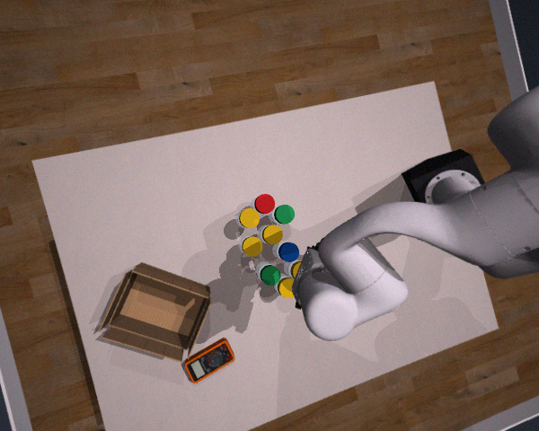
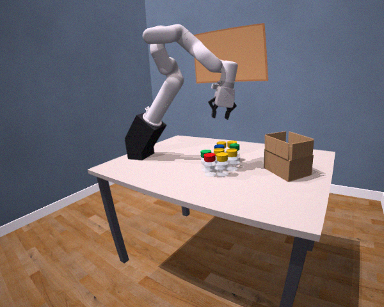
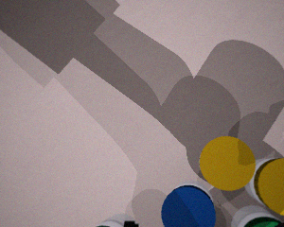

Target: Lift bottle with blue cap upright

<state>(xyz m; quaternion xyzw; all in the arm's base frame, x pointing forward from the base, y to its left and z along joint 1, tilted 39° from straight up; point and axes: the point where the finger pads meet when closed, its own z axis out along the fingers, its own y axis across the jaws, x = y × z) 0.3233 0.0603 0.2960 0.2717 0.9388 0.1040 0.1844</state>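
Right now my hand is 220 mm above the blue-capped bottle and 20 mm to the left of it. From my hand the other things lie so: red-capped bottle: 220 mm below, 160 mm to the right, 50 mm ahead; cardboard box: 350 mm ahead, 190 mm below, 70 mm to the left.
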